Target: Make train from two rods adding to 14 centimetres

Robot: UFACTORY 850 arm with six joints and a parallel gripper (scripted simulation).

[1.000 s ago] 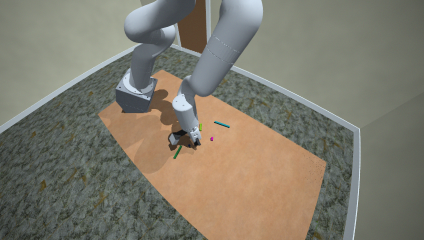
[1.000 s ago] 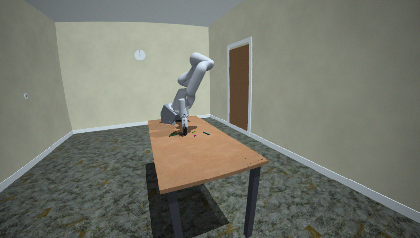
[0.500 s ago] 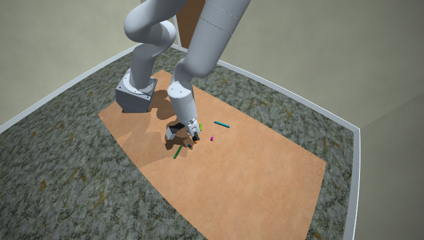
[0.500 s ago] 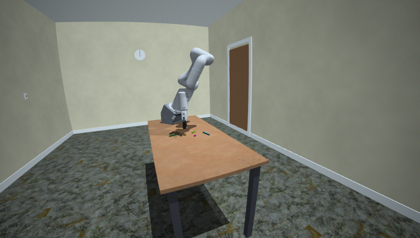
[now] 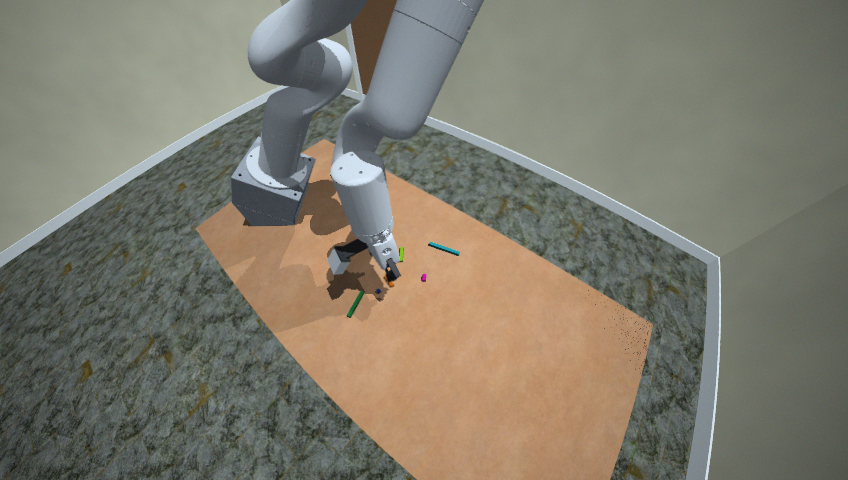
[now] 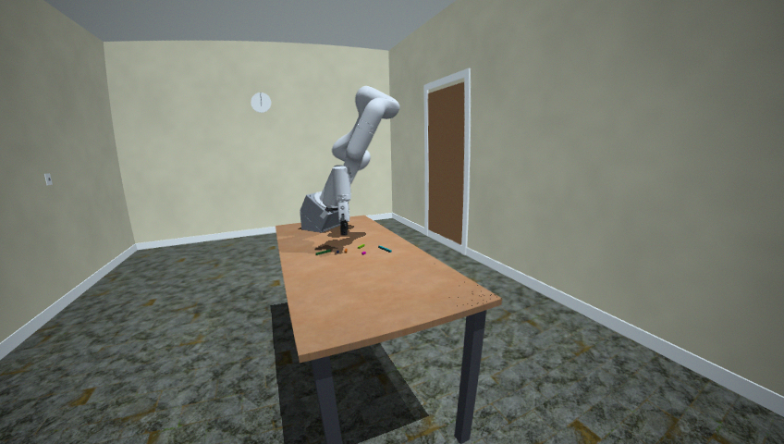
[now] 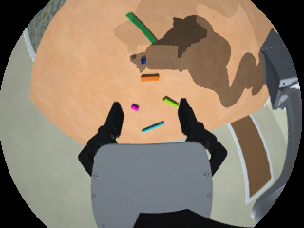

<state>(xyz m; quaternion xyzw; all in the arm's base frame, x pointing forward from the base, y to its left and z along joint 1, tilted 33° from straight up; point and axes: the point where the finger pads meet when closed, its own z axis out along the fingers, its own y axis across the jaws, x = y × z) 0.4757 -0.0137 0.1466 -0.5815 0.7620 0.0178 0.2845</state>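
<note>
The turquoise rod lies 190 mm to the left of my hand, 110 mm below it and 40 mm ahead of it. Round my hand: small blue rod 110 mm below, 40 mm to the right; then orange rod 110 mm below; then lime rod 110 mm below, 90 mm to the left, 40 mm behind.
</note>
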